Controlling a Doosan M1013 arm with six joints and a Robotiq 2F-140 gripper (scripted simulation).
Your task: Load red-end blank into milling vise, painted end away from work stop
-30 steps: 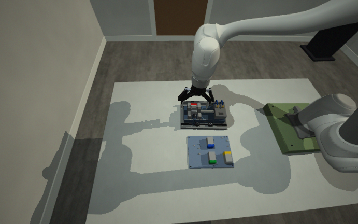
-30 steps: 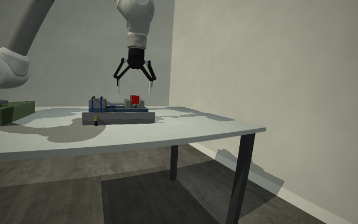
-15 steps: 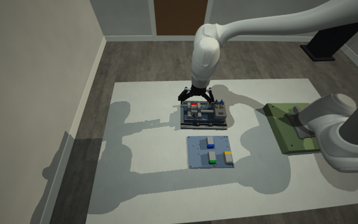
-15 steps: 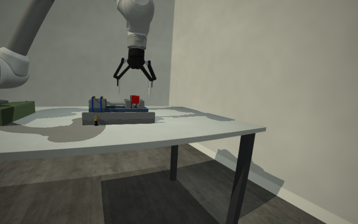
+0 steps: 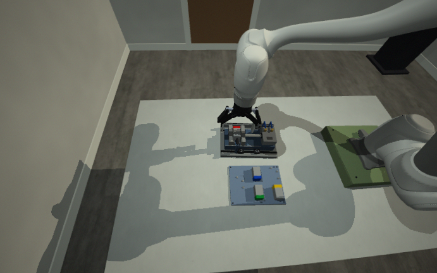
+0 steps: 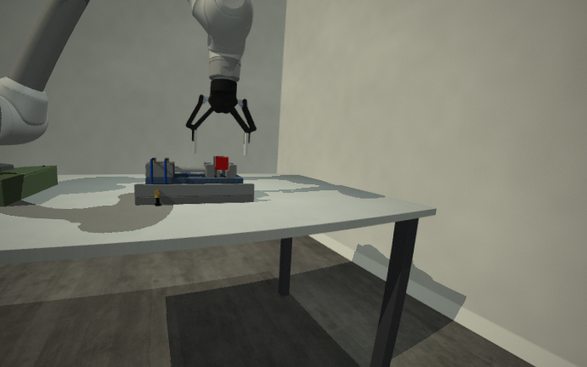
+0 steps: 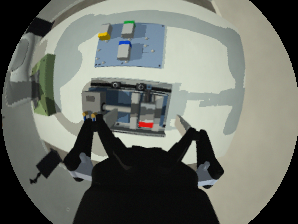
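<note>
Right now the red-ended blank is 3 cm below my hand. From my hand the other things lie so: blue-ended blank: 20 cm to the left, 11 cm below, 7 cm behind; then hose block: 17 cm behind, 5 cm below, 2 cm to the left; then vise: 9 cm below, 7 cm behind, 1 cm to the left.
</note>
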